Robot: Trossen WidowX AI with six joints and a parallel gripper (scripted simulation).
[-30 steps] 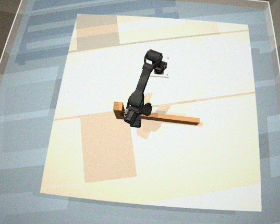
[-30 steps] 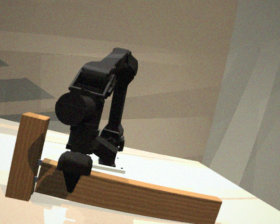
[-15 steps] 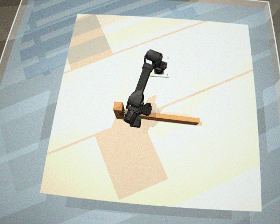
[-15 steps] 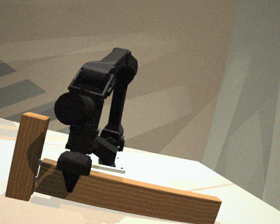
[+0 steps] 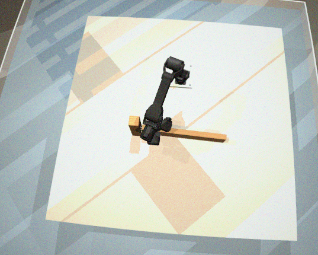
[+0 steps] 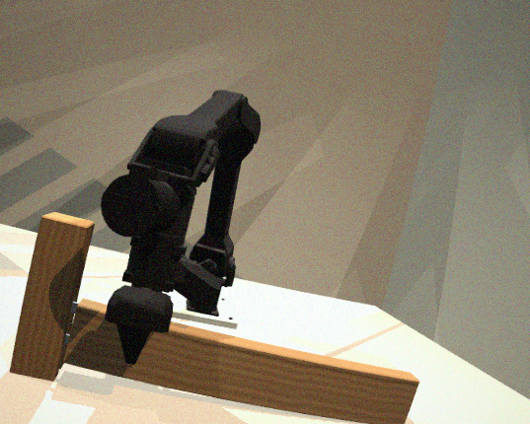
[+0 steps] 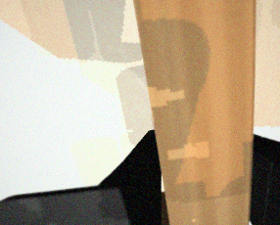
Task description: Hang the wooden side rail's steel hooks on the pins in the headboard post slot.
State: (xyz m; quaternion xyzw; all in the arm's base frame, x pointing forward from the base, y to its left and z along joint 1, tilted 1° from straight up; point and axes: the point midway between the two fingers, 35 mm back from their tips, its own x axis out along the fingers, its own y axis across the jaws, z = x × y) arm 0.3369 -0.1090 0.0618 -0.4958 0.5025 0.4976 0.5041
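Now: gripper tip 100 mm to the left of the headboard post and 40 mm below it.
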